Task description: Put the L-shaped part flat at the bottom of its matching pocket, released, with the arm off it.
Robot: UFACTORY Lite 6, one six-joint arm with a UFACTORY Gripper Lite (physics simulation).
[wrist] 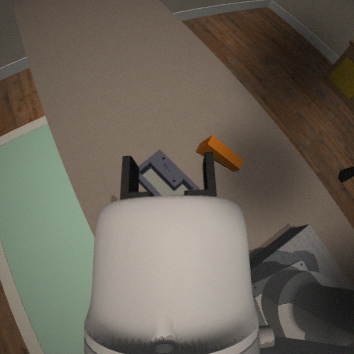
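Where they show: hand, its tool point: [168, 176]; arm's base, origin of its link: [288, 300].
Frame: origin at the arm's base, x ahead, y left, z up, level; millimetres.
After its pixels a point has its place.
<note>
The orange L-shaped part [223, 153] {z -29, x 354, y -13 mm} lies on the table, just right of and beyond the right fingertip. A grey-blue block with a pale L-shaped pocket [161, 159] {z -40, x 388, y 139 mm} lies on the table, seen between and behind the fingers; its near side is hidden by the gripper body. My gripper [169, 159] {z 304, x 222, y 197 mm} is open, with its two dark fingers wide apart and nothing between them. It hangs above the table, apart from the part and the block.
The beige table [125, 85] {z -76, x 686, y 163 mm} runs away from the arm, with wooden floor on its right. A green mat with a pale border [45, 210] lies at the left. The arm's grey base and mounting plate [310, 250] {z 3, x 68, y -95 mm} stand at the lower right.
</note>
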